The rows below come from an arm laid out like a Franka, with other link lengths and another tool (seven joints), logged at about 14 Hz.
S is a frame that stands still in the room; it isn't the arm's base.
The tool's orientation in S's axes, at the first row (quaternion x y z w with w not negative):
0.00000, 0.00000, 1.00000, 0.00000
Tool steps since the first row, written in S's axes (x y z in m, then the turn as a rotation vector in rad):
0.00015, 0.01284, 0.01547, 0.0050, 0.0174, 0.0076
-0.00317, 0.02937, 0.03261, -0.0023, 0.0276, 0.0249
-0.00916, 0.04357, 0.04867, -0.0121, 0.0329, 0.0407
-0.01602, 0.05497, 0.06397, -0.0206, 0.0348, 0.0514
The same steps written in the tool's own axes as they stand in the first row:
-0.00015, -0.01284, 0.01547, -0.0050, -0.0174, 0.0076
0.00317, -0.02937, 0.03261, 0.0023, -0.0276, 0.0249
0.00916, -0.04357, 0.04867, 0.0121, -0.0329, 0.0407
0.01602, -0.05497, 0.06397, 0.0206, -0.0348, 0.0514

